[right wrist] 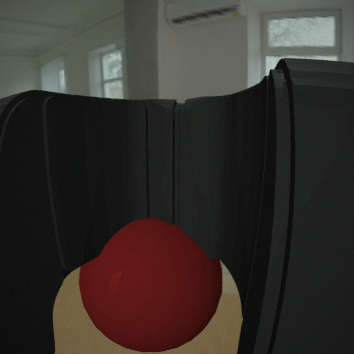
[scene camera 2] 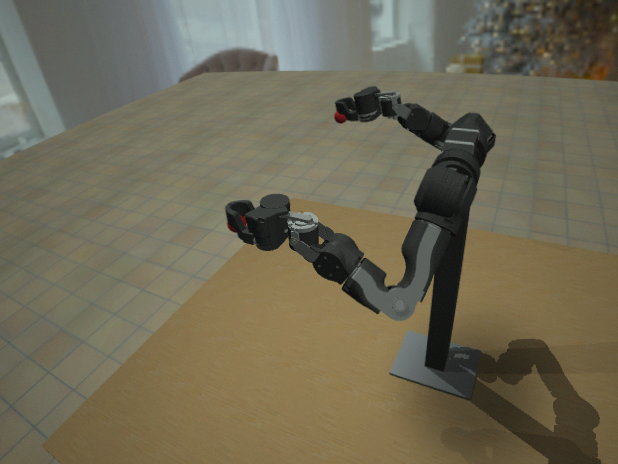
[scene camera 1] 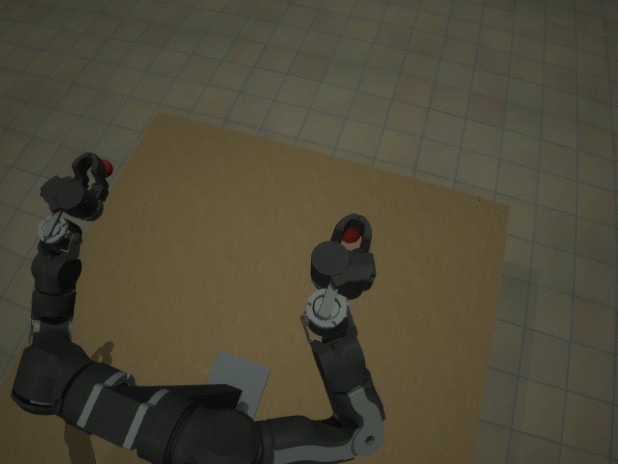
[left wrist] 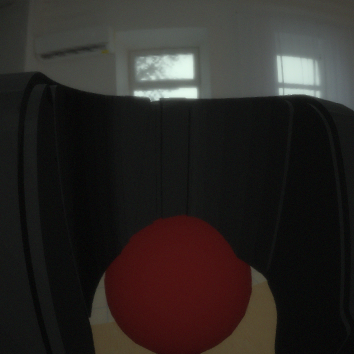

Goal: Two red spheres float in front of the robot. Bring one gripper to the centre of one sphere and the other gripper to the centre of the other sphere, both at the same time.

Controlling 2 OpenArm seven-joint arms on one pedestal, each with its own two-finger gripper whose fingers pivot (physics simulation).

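Note:
The left gripper's sphere (scene camera 1: 107,168) (scene camera 2: 232,227) (left wrist: 177,287) is red. It shows partly behind a finger in both scene views and covers the fingertips' lower ends in the left wrist view. My left gripper (scene camera 1: 90,156) (scene camera 2: 229,210) (left wrist: 175,160) is shut and empty. The right gripper's red sphere (scene camera 1: 351,235) (scene camera 2: 340,117) (right wrist: 151,287) shows inside the finger loop in scene camera 1, at the underside of the fingertips in scene camera 2, and over their lower ends in the right wrist view. My right gripper (scene camera 1: 354,218) (scene camera 2: 339,106) (right wrist: 175,160) is shut and empty.
A wooden table top (scene camera 1: 225,250) (scene camera 2: 250,360) lies below the arms, with tiled floor (scene camera 1: 300,65) (scene camera 2: 150,175) around it. The black pedestal (scene camera 2: 446,310) stands on a grey base plate (scene camera 1: 245,372) (scene camera 2: 410,355). The two forearms are well apart.

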